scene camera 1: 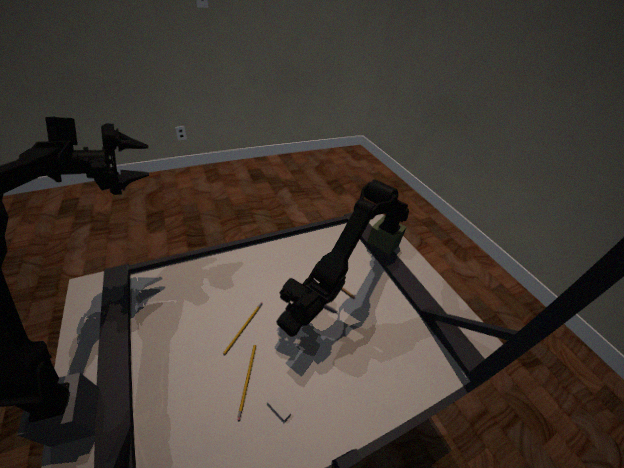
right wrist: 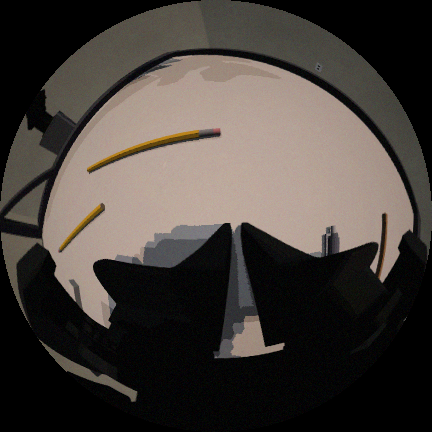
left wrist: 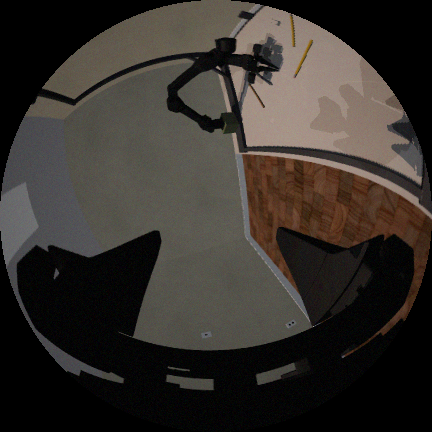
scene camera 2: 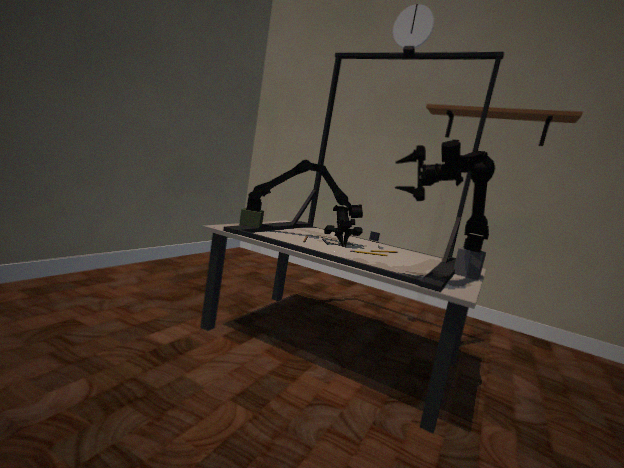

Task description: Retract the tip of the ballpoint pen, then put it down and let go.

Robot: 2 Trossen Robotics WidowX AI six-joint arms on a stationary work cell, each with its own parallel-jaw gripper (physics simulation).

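Frame: origin at the left arm's base, x ahead, y left, z up, level; millimetres.
Where they show: left gripper, between the fingertips: (scene camera 1: pixel 148 160) (left wrist: pixel 219 235) (scene camera 2: pixel 395 174); right gripper, between the fingertips: (scene camera 1: pixel 286 312) (right wrist: pixel 234 228) (left wrist: pixel 278 69) (scene camera 2: pixel 344 246); left arm's base, origin of its link: (scene camera 1: pixel 50 402) (scene camera 2: pixel 472 250); right arm's base, origin of its link: (scene camera 1: pixel 389 227) (left wrist: pixel 221 123) (scene camera 2: pixel 253 210).
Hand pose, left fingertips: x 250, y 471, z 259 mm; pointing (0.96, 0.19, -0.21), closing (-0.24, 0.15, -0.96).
Note:
Things, the pixels of their top centre, and the offset from my left fingertips.
- dark ballpoint pen, centre of its top: (right wrist: pixel 328 307) (scene camera 1: pixel 318 302) dz -362, dx +411, dy -333 mm
- bent dark hex key, centre of its top: (right wrist: pixel 72 298) (scene camera 1: pixel 278 407) dz -362, dx +207, dy -587 mm
- thin brown stick, centre of its top: (right wrist: pixel 377 282) (scene camera 1: pixel 333 281) dz -367, dx +492, dy -269 mm
The dark ballpoint pen (scene camera 1: pixel 330 308) (right wrist: pixel 329 242) lies on the table, mostly hidden by the right arm in scene camera 1. In the right wrist view its grey end shows beyond the right-hand finger, outside the fingers; whether its tip is out cannot be seen. My right gripper (scene camera 2: pixel 344 244) (left wrist: pixel 278 69) (right wrist: pixel 234 228) points down low over the table beside the pen. Its fingers are nearly together, with a thin empty gap at the tips. My left gripper (scene camera 1: pixel 147 160) (scene camera 2: pixel 396 174) (left wrist: pixel 219 235) is wide open and empty, raised high, far from the pen.
Two yellow pencils (scene camera 1: pixel 242 328) (scene camera 1: pixel 246 382) lie left of the right gripper in scene camera 1. A bent dark hex key (scene camera 1: pixel 279 414) lies nearer the front. A thin brown stick (scene camera 1: pixel 347 292) (right wrist: pixel 384 240) lies beyond the pen. Dark frame bars (scene camera 1: pixel 115 352) edge the table.

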